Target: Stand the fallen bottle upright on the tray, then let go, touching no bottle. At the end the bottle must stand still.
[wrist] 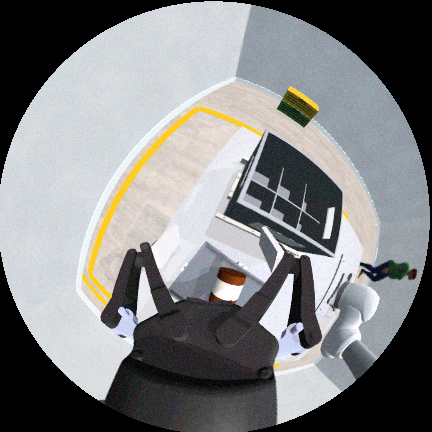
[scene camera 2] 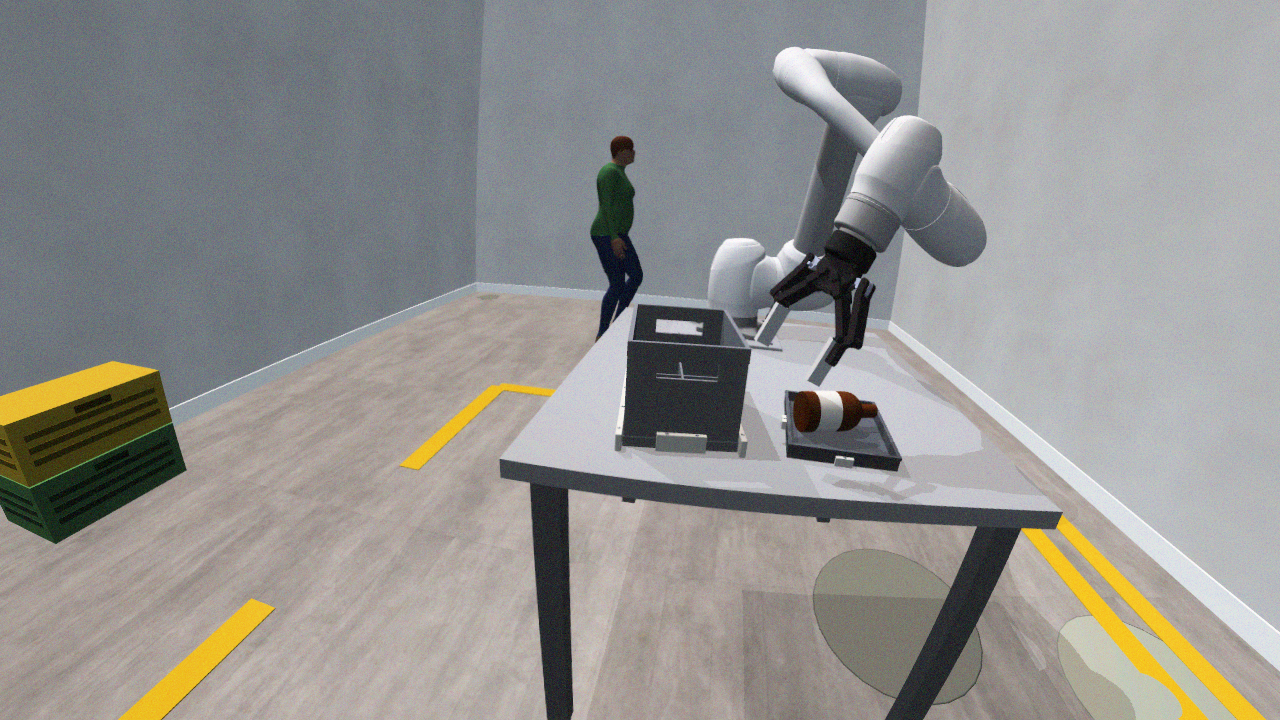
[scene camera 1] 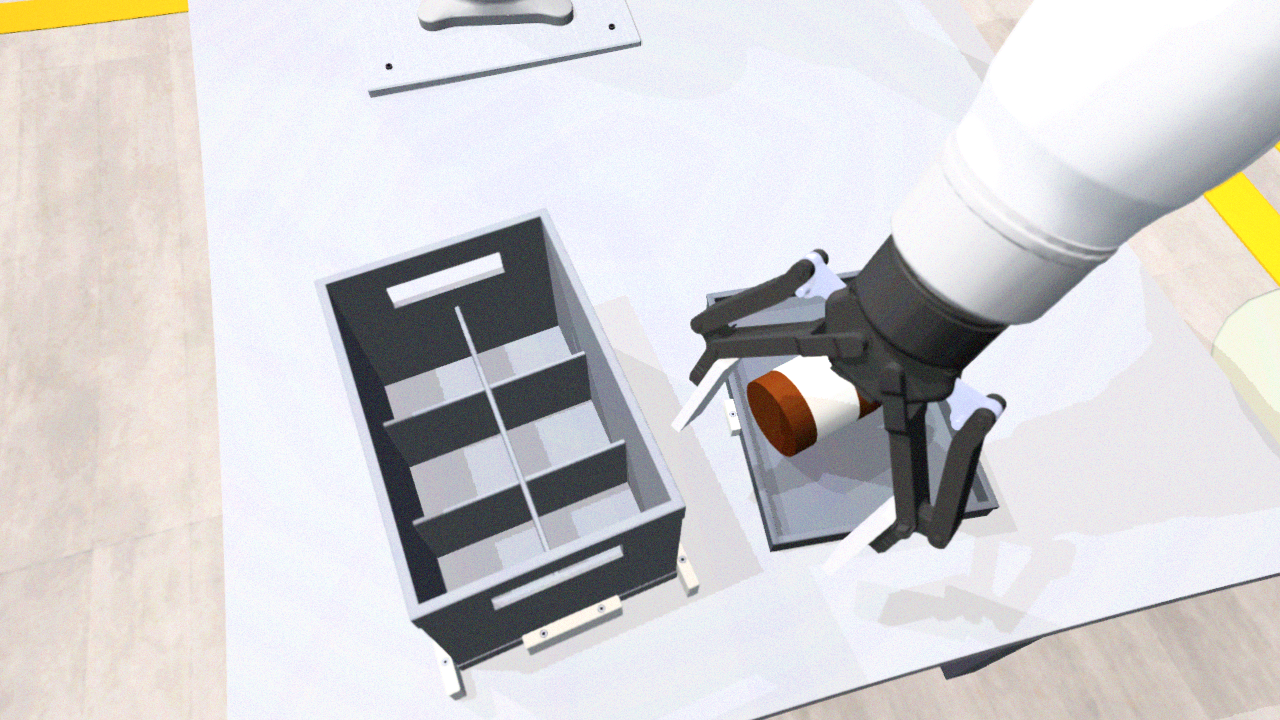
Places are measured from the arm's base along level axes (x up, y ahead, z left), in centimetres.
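Pixels of known places: gripper, between the fingertips: (wrist: 218, 234) (scene camera 2: 785, 361) (scene camera 1: 758, 486); arm's base, origin of its link: (wrist: 338, 292).
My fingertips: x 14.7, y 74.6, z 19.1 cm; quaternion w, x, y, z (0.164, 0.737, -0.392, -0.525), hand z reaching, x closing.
Observation:
For each thing: its top centre in the pictures, then the offset to it from my fingertips.
- brown bottle with a white label, centre of its top: (scene camera 1: 852, 359) (scene camera 2: 842, 392) (wrist: 224, 303) dz +11.2, dx -8.1, dy -13.6 cm
- shallow grey tray, centre of its top: (scene camera 1: 840, 391) (scene camera 2: 837, 420) (wrist: 221, 293) dz +11.3, dx -13.4, dy -13.2 cm
- tall dark divided crate, centre of its top: (scene camera 1: 488, 385) (scene camera 2: 685, 322) (wrist: 311, 193) dz -18.3, dx +1.5, dy -8.8 cm
The brown bottle with a white label (scene camera 1: 827, 394) (scene camera 2: 830, 411) (wrist: 227, 289) lies on its side in the shallow grey tray (scene camera 1: 823, 501) (scene camera 2: 868, 461) (wrist: 192, 281). Its base faces the crate; its neck points away from it and shows in the second scene view. My gripper (scene camera 1: 752, 499) (scene camera 2: 787, 360) (wrist: 218, 234) is wide open and empty. It hangs tilted above the tray on the crate side, apart from the bottle. In the first scene view the gripper body hides the bottle's neck and shoulder; in the wrist view it hides the neck end.
A tall dark divided crate (scene camera 1: 483, 626) (scene camera 2: 684, 411) (wrist: 295, 155) stands beside the tray, its compartments empty where they show. Small pale blocks (scene camera 1: 572, 624) sit along its foot. The robot's base plate (scene camera 1: 501, 58) is at the table's far end. A person in green (scene camera 2: 614, 201) (wrist: 398, 270) stands beyond the table.

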